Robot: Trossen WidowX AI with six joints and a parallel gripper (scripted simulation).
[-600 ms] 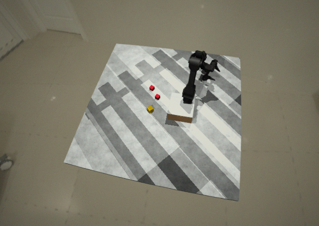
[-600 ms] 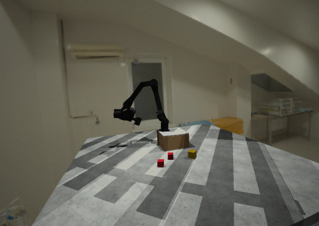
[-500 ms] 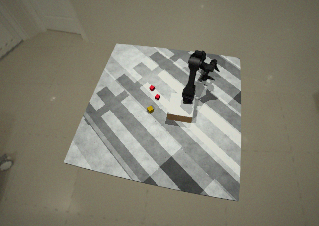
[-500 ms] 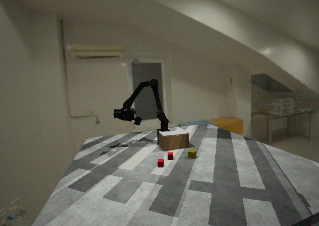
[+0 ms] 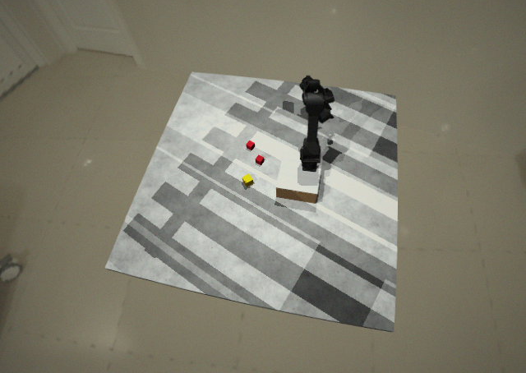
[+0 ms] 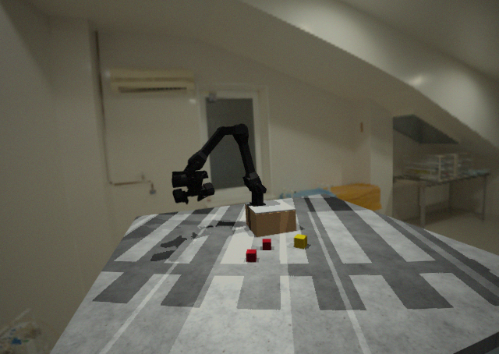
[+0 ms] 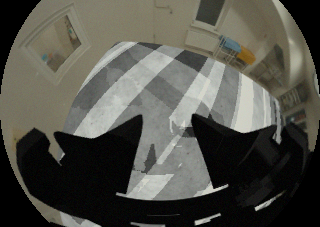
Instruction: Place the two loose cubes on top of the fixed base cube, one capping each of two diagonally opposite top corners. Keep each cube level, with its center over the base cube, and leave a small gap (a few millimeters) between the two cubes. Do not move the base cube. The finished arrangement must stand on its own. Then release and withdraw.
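The red cube is 410 mm ahead of my gripper tip, 170 mm to the left of it and 120 mm below it. From my gripper tip the other things lie so: yellow base cube (380 mm to the left, 380 mm ahead, 120 mm below).
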